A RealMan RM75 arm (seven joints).
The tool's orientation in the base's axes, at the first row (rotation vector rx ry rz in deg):
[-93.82, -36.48, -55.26]
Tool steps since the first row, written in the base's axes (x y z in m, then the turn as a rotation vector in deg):
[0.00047, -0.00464, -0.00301, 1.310, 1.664, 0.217]
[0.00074, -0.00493, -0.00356, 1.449, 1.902, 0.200]
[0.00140, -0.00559, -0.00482, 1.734, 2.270, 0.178]
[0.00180, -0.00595, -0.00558, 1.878, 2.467, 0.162]
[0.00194, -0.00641, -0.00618, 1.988, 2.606, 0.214]
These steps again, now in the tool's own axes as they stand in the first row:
[-0.00198, 0.00324, -0.00405, 0.762, 0.481, 1.929]
[-0.00229, 0.00383, -0.00420, 0.805, 0.536, 2.196]
[-0.00296, 0.00520, -0.00454, 0.911, 0.675, 2.628]
[-0.00337, 0.00602, -0.00471, 0.960, 0.745, 2.857]
[-0.00377, 0.00658, -0.00506, 1.053, 0.768, 3.015]

